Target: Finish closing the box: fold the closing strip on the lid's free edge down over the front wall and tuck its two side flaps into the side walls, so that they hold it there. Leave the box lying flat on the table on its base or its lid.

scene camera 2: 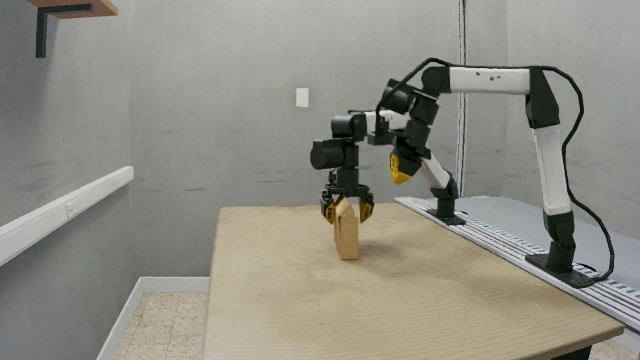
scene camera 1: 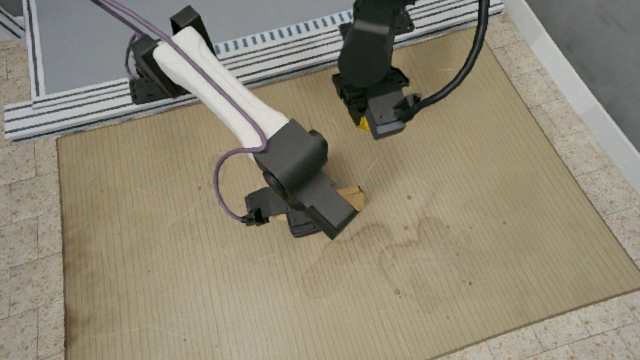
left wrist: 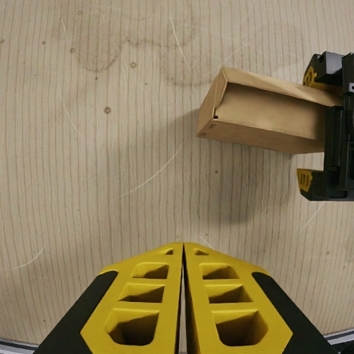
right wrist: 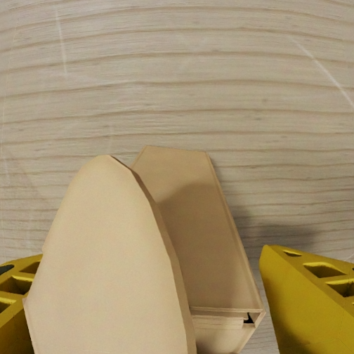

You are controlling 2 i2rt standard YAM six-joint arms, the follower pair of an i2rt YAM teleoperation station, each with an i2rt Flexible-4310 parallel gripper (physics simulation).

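Note:
The tan box (scene camera 1: 351,197) (scene camera 2: 348,237) (left wrist: 270,135) (right wrist: 205,225) stands upright on a narrow side on the table. Its closing strip (scene camera 2: 344,206) (left wrist: 280,84) stands up from the top edge, raised off the front wall. A rounded side flap (right wrist: 105,240) looms large in the right wrist view, sticking out beyond the box's end. My right gripper (scene camera 2: 347,216) (right wrist: 182,254) is open, its fingers on either side of the box's top; one finger stands clear of the wall, the other is partly hidden behind the flap. My left gripper (scene camera 1: 363,123) (scene camera 2: 400,176) (left wrist: 182,250) is shut and empty, raised off to the side.
The wooden table (scene camera 1: 175,290) (scene camera 2: 280,310) carries the box. The aluminium rail (scene camera 1: 75,112) (scene camera 2: 500,250) with both arm bases runs along one table edge. The right arm's wrist hides most of the box in scene camera 1.

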